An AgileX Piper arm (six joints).
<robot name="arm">
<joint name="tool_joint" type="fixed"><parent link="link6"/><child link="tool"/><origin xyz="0 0 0" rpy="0 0 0"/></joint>
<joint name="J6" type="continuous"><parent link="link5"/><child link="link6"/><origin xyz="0 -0.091 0" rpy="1.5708 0 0"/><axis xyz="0 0 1"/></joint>
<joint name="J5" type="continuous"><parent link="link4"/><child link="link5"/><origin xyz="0 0 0" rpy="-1.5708 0 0"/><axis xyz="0 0 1"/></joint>
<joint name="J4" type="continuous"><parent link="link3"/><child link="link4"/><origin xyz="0.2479 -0.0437 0" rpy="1.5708 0 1.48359"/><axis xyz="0 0 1"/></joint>
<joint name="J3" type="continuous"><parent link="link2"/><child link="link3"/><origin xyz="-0.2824 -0.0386 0" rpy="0 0 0"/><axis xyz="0 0 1"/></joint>
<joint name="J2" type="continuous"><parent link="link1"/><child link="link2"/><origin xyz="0 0 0" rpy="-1.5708 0 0"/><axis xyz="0 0 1"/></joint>
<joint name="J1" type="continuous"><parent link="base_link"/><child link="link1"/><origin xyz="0 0 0.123" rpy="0 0 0"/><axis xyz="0 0 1"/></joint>
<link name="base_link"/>
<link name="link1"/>
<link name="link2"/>
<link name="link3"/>
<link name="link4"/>
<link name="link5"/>
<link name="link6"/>
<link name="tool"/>
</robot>
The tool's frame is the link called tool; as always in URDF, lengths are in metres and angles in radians. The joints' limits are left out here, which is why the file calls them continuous.
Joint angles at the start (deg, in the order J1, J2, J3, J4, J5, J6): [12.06 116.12 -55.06 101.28 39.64 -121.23]
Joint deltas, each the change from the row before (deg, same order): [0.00 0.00 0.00 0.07 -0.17 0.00]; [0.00 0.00 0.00 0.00 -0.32 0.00]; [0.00 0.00 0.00 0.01 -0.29 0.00]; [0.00 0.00 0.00 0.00 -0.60 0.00]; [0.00 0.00 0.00 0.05 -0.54 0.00]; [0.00 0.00 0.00 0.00 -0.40 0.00]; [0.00 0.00 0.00 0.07 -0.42 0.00]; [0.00 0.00 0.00 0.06 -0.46 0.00]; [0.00 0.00 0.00 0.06 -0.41 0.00]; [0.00 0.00 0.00 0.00 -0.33 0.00]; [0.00 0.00 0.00 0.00 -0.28 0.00]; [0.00 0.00 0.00 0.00 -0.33 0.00]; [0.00 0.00 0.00 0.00 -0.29 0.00]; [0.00 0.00 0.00 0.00 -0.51 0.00]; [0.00 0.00 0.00 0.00 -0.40 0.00]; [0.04 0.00 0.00 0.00 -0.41 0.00]
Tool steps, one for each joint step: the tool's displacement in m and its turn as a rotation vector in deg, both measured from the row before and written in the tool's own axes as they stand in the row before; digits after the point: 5 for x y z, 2 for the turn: [0.00008 -0.00027 0.00000 0.17 0.05 0.05]; [0.00026 -0.00043 0.00000 0.27 0.17 0.00]; [0.00023 -0.00040 0.00000 0.25 0.14 0.01]; [0.00049 -0.00081 0.00000 0.51 0.31 0.00]; [0.00040 -0.00076 0.00000 0.48 0.25 0.04]; [0.00033 -0.00054 0.00000 0.34 0.21 0.00]; [0.00029 -0.00061 0.00000 0.38 0.18 0.06]; [0.00033 -0.00065 0.00000 0.41 0.21 0.05]; [0.00029 -0.00059 0.00000 0.37 0.18 0.05]; [0.00027 -0.00045 0.00000 0.28 0.17 0.00]; [0.00023 -0.00038 0.00000 0.24 0.15 0.00]; [0.00027 -0.00045 0.00000 0.28 0.17 0.00]; [0.00024 -0.00039 0.00000 0.25 0.15 0.00]; [0.00042 -0.00069 0.00000 0.44 0.26 0.00]; [0.00033 -0.00054 0.00000 0.34 0.21 0.00]; [0.00029 -0.00033 0.00012 0.32 0.22 -0.03]
